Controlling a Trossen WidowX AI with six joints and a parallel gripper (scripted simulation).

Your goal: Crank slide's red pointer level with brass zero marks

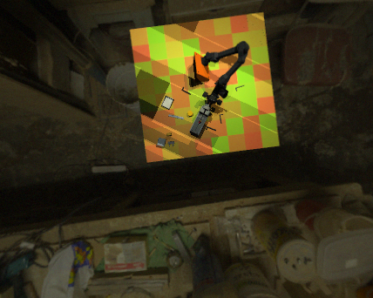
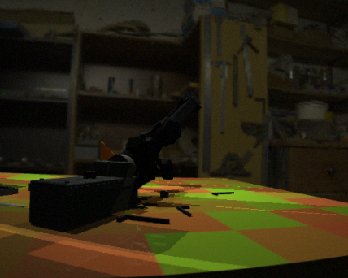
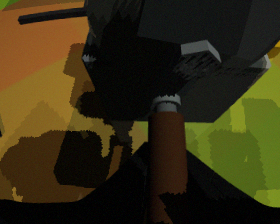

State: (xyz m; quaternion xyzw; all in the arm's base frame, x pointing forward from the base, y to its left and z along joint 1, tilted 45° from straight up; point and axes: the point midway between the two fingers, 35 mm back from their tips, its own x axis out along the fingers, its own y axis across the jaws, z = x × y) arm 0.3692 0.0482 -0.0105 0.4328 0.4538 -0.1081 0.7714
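The brown crank handle is 10 mm behind my gripper tip, 10 mm to the left of it and 30 mm above it. Also, from my gripper tip: yellow disc (40 mm ahead, 170 mm to the right, 20 mm below); red pointer (150 mm ahead, 100 mm to the right, 50 mm above); small cube (90 mm behind, 110 mm to the left, 20 mm below).
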